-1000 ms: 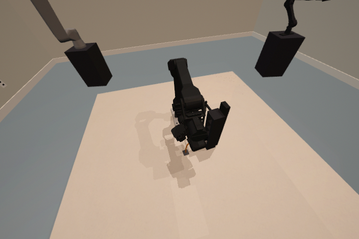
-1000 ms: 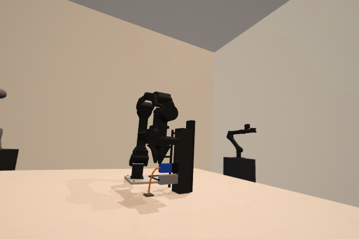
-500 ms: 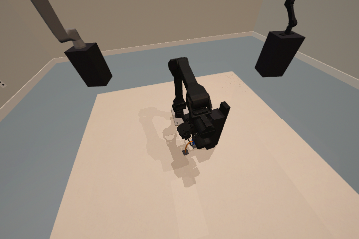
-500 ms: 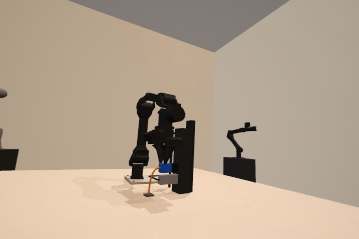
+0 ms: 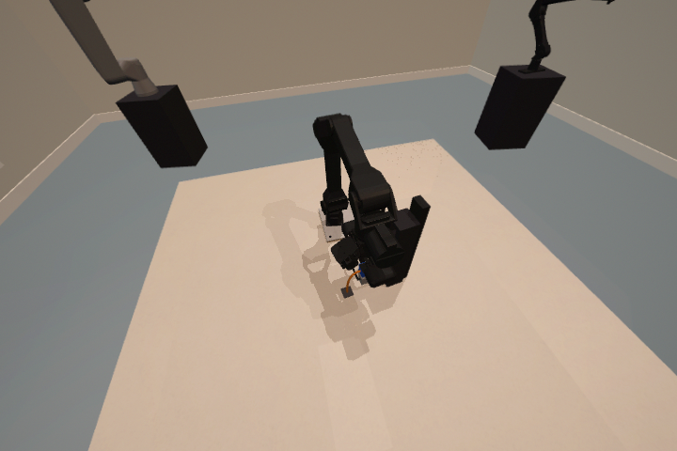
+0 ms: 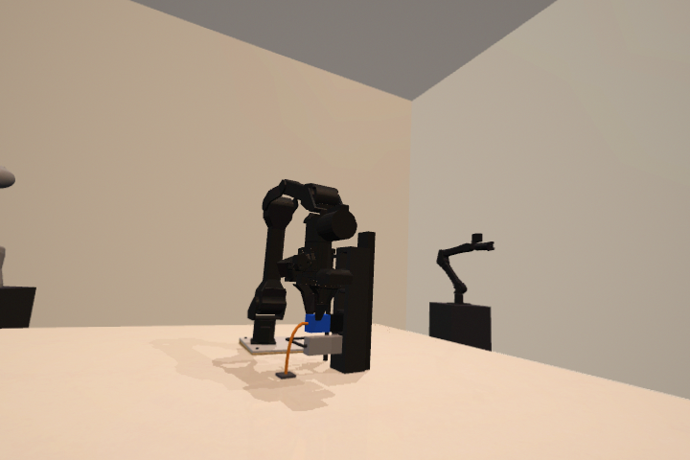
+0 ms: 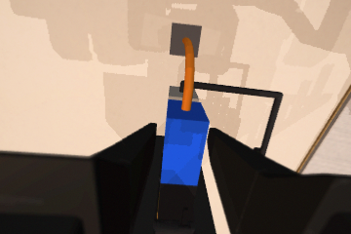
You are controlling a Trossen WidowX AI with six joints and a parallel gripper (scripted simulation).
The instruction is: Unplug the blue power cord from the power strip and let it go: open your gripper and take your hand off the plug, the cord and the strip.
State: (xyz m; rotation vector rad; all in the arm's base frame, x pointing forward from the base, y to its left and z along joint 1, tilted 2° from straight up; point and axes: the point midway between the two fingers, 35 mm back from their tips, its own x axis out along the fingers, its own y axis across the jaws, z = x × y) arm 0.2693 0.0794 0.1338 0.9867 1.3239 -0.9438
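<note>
Right now the blue plug is 1 cm behind my gripper tip and 3 cm to the left of it. From my gripper tip the other things lie so: black power strip 3 cm behind, 9 cm to the left, 2 cm above; dark anchor 2 cm ahead, 5 cm to the right, 10 cm below.
</note>
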